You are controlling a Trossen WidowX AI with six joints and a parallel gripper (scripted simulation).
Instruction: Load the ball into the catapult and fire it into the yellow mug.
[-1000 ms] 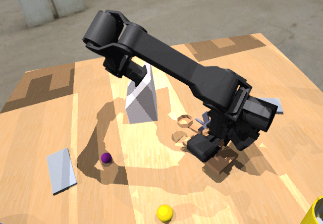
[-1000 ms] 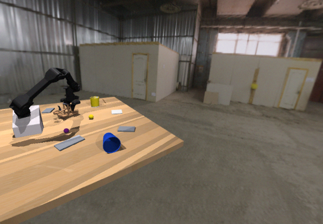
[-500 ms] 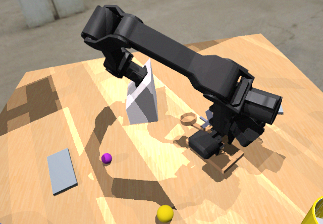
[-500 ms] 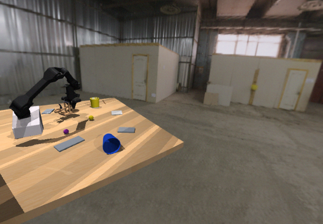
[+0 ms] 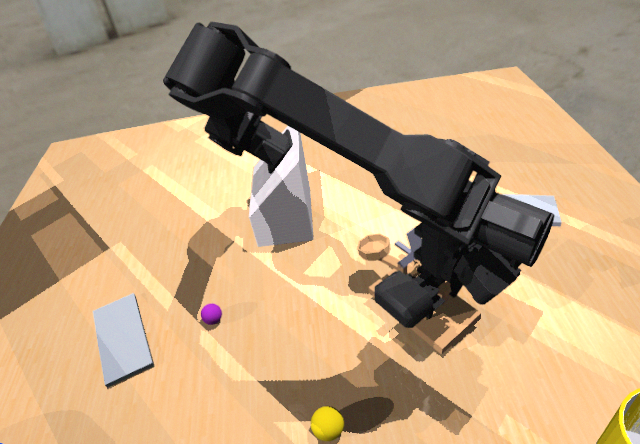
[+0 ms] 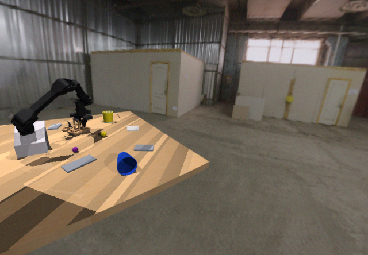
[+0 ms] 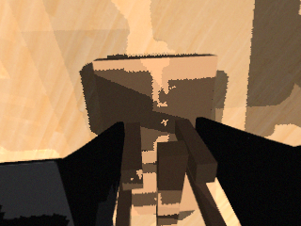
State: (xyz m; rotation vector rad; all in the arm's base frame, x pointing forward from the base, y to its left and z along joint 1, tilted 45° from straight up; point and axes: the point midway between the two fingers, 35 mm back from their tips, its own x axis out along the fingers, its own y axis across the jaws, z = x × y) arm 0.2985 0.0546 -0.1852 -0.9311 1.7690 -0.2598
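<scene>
The purple ball is 32 cm to the right of my gripper tip, 9 cm behind it and 3 cm below it. Round my gripper tip: yellow ball: 18 cm to the right, 11 cm ahead, 2 cm below; wooden catapult: 7 cm behind, 3 cm to the right, 2 cm above; yellow mug: 24 cm ahead, 14 cm to the left, 2 cm below.
</scene>
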